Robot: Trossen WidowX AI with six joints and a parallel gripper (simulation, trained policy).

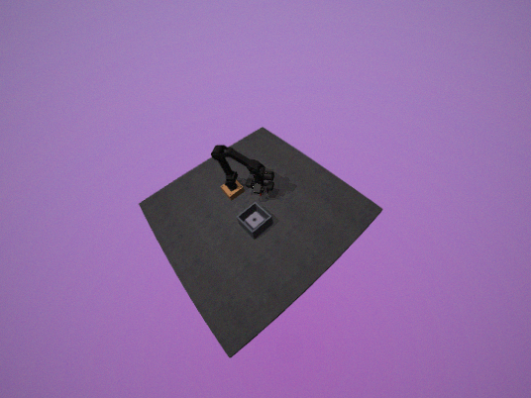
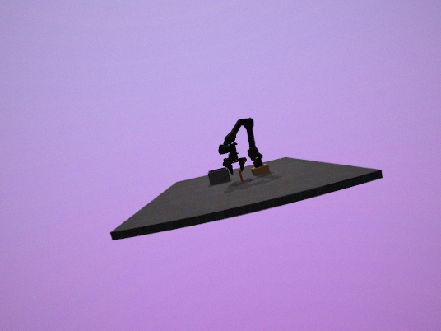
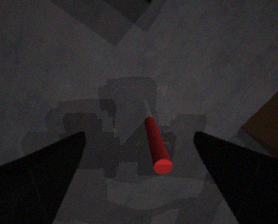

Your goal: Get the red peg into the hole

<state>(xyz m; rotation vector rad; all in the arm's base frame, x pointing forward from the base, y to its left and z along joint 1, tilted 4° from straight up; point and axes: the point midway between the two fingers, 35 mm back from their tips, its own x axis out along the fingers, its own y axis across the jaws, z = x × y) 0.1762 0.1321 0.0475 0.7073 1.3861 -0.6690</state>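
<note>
My gripper tip is now 2 cm past the red peg and 2 cm above it. From my gripper tip the other things lie so: grey box 15 cm ahead, 16 cm to the right, 4 cm below.
</note>
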